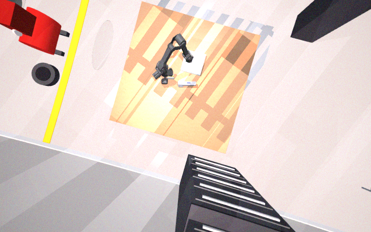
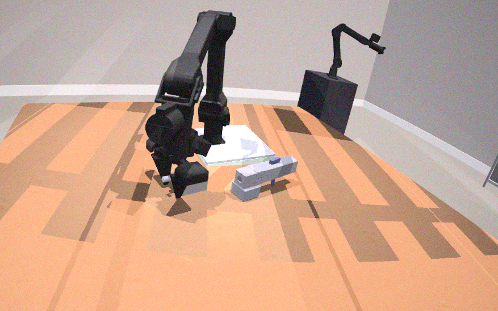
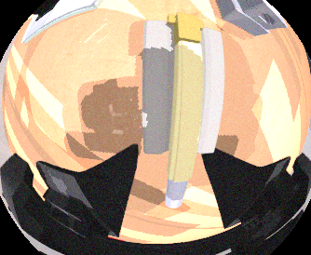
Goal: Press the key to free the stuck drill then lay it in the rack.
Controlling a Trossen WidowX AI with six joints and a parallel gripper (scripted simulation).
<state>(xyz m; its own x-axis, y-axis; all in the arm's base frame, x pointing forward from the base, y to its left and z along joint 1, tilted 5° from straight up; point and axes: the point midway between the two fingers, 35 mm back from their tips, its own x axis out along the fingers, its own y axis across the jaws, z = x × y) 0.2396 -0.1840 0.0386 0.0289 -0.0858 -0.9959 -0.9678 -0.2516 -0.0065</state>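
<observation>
The pale yellow drill lies 4 cm to the left of my gripper tip, 4 cm above it and 1 cm behind it. Also, from my gripper tip: grey housing block: 23 cm to the left, 4 cm above, 2 cm ahead; then blue key: 26 cm to the left, 5 cm above, 1 cm ahead; then grey rack: 5 cm to the left, 1 cm behind, 1 cm above.
</observation>
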